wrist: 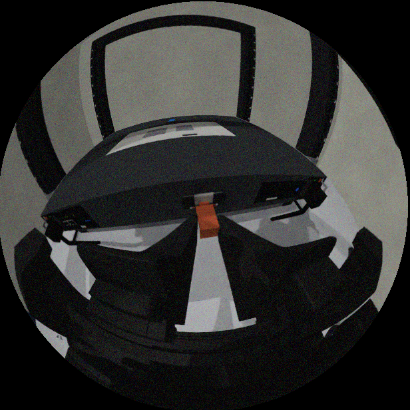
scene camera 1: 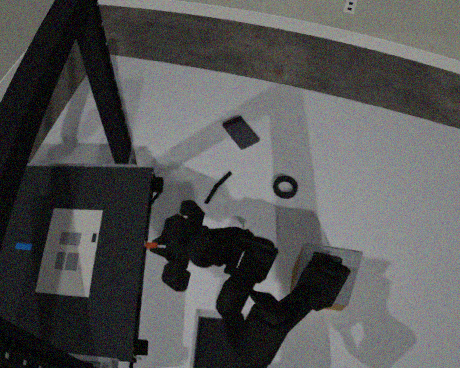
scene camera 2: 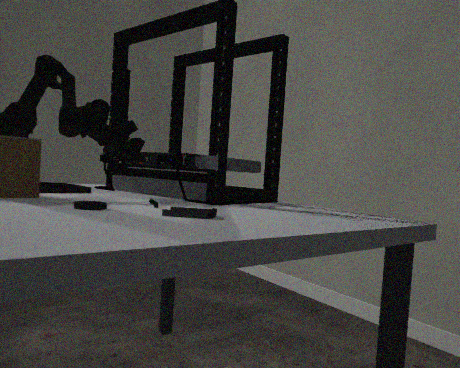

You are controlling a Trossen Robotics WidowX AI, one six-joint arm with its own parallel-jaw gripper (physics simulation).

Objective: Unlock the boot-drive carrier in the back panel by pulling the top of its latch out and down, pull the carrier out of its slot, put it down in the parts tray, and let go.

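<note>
The orange latch sticks out from the back panel of the dark chassis. Behind it, the carrier's pale front shows in its slot in the panel. My gripper is shut on the orange latch, with a dark fingertip against each side of it in the wrist view. The latch's underside is hidden. The dark parts tray lies on the table beside the chassis, partly hidden under the arm in scene camera 1; it also shows edge-on in scene camera 2.
The chassis sits in a black rack frame. Dark handles stick out at both ends of the back panel. A flat dark block, a thin black strip and a black ring lie on the table.
</note>
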